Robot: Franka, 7 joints.
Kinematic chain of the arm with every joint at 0, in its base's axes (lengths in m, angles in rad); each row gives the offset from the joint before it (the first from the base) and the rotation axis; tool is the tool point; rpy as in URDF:
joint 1: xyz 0 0 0.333 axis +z
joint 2: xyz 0 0 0 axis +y
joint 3: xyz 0 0 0.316 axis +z
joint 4: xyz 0.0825 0 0 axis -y
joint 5: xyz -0.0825 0 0.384 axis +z
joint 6: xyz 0 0 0 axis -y
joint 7: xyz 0.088 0 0 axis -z
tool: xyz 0 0 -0.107 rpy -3.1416 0 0
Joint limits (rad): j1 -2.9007..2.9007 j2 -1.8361..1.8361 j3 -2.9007..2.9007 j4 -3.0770..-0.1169 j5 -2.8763..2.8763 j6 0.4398..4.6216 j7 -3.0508..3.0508
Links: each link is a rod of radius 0.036 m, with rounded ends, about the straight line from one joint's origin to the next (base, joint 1, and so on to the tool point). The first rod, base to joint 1, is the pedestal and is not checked.
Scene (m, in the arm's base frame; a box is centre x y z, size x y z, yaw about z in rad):
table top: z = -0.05
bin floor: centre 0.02 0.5 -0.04 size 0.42 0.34 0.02 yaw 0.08
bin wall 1: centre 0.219 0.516 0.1 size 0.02 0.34 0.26 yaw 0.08
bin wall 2: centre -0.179 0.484 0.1 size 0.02 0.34 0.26 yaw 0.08
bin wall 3: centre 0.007 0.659 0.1 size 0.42 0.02 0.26 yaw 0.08
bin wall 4: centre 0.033 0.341 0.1 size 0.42 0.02 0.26 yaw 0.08
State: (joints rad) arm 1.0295 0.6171 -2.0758 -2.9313 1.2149 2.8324 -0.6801
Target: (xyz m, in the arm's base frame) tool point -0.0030 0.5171 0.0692
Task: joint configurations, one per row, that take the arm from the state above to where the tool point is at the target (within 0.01 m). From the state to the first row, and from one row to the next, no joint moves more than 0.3 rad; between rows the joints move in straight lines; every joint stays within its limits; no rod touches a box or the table.
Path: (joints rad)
1: 1.2922 0.5072 -1.8385 -2.7652 1.2097 2.7578 -0.8200
2: 1.5550 0.3973 -1.6013 -2.5992 1.2046 2.6833 -0.9599
3: 1.8177 0.2874 -1.3640 -2.4331 1.1994 2.6087 -1.0998
4: 1.9421 0.1736 -1.1037 -2.4030 1.1948 2.5968 -0.9599
5: 2.0665 0.0598 -0.8434 -2.3729 1.1901 2.5849 -0.8200
6: 2.1909 -0.0540 -0.5831 -2.3428 1.1855 2.5730 -0.6801
7: 2.2073 0.2317 -0.5775 -2.2751 1.1803 2.5728 -0.6801
8: 2.2237 0.5174 -0.5719 -2.2074 1.1752 2.5727 -0.6801
9: 2.2402 0.8031 -0.5663 -2.1397 1.1700 2.5725 -0.6801

